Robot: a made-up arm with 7 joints.
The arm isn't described. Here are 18 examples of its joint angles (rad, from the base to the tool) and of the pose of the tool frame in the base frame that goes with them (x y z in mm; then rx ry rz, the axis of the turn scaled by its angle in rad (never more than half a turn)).
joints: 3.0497 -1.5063 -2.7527 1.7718 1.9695 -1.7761 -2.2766
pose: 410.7 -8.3 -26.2 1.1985 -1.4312 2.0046
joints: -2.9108 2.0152 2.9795 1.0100 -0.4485 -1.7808 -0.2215
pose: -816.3 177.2 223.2 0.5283 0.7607 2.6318
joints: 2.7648 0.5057 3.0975 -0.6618 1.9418 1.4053 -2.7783
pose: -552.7 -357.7 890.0 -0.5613 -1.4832 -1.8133
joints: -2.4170 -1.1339 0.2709 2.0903 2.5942 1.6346 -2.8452
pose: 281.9 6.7 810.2 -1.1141 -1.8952 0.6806
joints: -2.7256 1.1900 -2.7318 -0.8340 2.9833 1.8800 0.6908
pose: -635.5 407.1 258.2 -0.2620 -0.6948 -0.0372
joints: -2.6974 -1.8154 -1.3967 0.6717 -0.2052 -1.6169 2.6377
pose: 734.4 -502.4 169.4 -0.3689 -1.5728 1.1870
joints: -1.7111 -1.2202 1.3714 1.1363 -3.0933 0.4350 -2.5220
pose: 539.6 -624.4 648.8 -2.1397 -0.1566 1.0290
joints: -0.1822 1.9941 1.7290 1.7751 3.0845 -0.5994 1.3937
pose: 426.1 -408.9 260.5 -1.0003 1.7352 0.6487
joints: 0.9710 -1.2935 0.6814 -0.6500 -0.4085 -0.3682 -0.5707
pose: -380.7 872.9 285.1 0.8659 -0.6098 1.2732
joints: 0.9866 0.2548 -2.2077 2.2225 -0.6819 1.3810 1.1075
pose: 65.5 237.9 541.1 -0.3912 0.8561 -0.9419
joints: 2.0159 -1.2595 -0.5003 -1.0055 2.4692 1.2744 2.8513
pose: 55.7 785.1 213.3 0.4590 1.0740 0.6610
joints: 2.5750 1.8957 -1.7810 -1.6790 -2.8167 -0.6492 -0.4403
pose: -640.1 176.9 15.4 0.9686 0.4921 0.9079
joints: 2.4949 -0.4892 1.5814 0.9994 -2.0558 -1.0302 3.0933
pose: 91.4 601.8 898.0 1.0783 0.5688 -1.1112
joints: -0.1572 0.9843 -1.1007 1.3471 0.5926 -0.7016 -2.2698
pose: 594.7 517.7 534.0 0.5332 -2.0925 1.0187
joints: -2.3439 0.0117 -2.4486 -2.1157 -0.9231 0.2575 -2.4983
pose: -25.1 460.6 565.9 0.9471 0.9730 -1.6326
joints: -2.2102 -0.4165 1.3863 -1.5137 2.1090 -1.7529 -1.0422
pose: -167.0 -407.4 858.5 2.1947 -1.7280 0.8693
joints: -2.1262 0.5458 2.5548 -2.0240 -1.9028 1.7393 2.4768
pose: -310.3 319.0 408.1 -0.9797 -1.3002 2.2179
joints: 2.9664 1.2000 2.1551 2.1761 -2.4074 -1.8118 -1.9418
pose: -154.0 150.6 605.8 -0.2292 -1.7067 -1.1245
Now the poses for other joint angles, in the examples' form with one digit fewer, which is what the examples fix.
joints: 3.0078 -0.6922 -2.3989 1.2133 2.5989 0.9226 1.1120
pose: 715 -228 726 -1.709 -1.573 0.167
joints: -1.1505 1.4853 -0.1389 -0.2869 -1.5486 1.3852 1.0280
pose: 303 850 526 0.351 1.755 -0.572
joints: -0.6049 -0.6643 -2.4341 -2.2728 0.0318 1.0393 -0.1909
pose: 224 -170 746 0.422 -2.399 -0.543
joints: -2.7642 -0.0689 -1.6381 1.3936 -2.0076 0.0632 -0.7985
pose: -125 -491 915 -1.685 -0.831 -0.990
